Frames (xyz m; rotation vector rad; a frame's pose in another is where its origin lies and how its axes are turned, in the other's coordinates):
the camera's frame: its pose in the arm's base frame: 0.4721 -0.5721 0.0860 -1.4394 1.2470 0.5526
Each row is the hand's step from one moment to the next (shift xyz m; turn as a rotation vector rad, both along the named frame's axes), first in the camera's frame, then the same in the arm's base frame.
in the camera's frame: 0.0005 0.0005 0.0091 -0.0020 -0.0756 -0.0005
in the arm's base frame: 0.0024 0.0082 -0.0033 0.0668 -0.0113 0.0336
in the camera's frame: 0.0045 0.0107 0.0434 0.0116 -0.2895 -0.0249
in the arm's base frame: 0.0047 0.0394 -0.0210 0.2556 -0.0715 0.1188
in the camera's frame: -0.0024 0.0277 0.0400 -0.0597 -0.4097 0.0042
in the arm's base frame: -0.0139 0.0416 -0.0212 0.3476 -0.0360 0.2220
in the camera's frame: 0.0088 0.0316 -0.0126 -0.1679 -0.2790 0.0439
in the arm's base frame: -0.0290 -0.0100 -0.0171 0.2058 0.0617 0.2486
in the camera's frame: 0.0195 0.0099 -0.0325 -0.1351 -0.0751 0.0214
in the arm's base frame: -0.0118 -0.0356 -0.0114 0.0279 0.0599 0.1414
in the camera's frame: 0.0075 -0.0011 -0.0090 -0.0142 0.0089 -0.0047
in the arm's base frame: 0.0009 -0.0112 -0.0034 -0.0141 0.0025 0.0098
